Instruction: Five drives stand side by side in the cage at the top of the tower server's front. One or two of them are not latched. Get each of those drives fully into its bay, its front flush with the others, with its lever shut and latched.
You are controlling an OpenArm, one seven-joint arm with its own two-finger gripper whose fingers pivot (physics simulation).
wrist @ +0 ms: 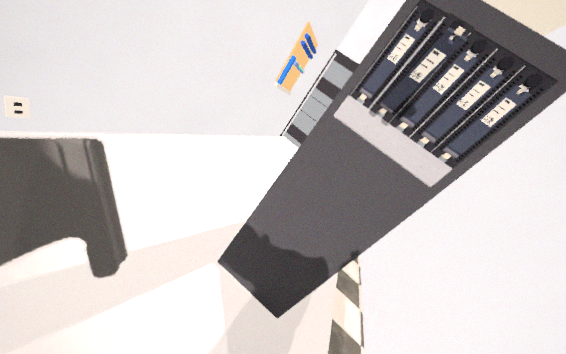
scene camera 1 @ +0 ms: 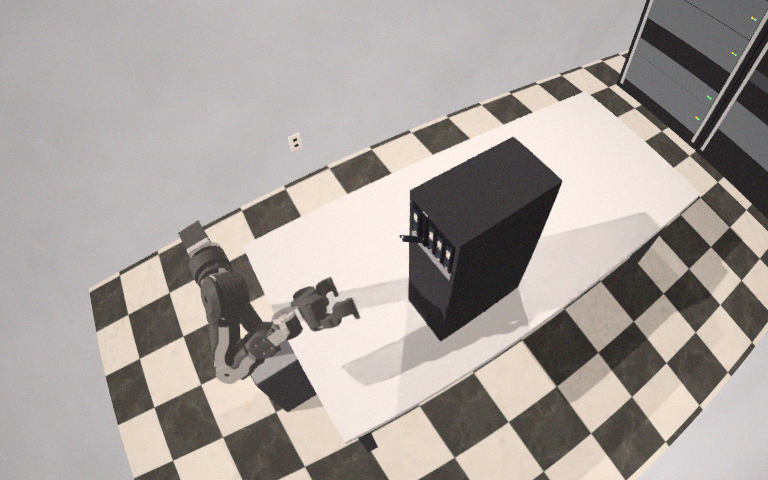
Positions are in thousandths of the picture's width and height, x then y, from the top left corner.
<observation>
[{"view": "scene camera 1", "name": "my gripper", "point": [450,616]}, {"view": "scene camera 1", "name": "black tower server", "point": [643,432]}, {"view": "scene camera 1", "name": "arm base box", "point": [378,807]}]
</observation>
